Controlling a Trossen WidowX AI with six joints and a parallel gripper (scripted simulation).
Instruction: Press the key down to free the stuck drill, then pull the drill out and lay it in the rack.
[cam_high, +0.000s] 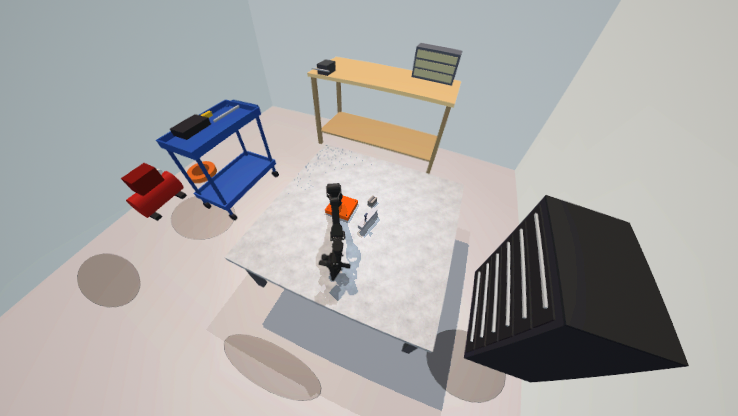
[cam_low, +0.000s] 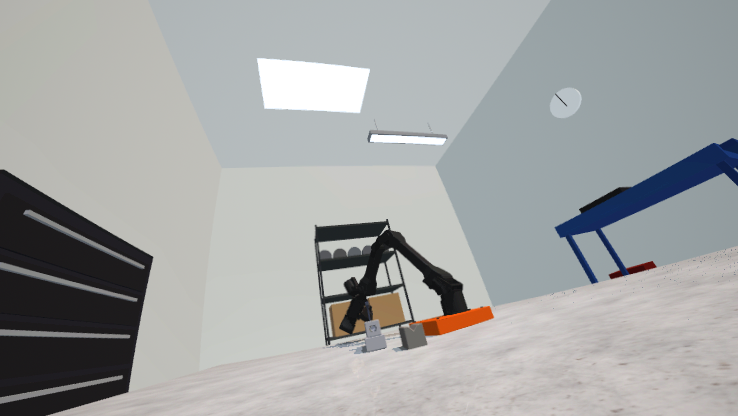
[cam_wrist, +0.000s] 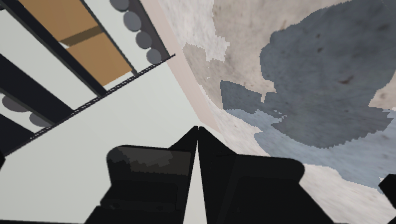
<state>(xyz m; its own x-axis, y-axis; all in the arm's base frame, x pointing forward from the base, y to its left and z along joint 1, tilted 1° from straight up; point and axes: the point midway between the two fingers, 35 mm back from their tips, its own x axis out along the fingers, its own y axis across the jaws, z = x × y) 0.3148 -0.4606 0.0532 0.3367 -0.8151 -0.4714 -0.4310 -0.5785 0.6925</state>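
My gripper tip is now 7 cm past the dark key, 46 cm to the right of it and 1 cm below it. The rest, counted from my gripper tip: drill (6 cm behind, 51 cm to the left, 3 cm below); then rack (13 cm behind, 66 cm to the left, 6 cm below).
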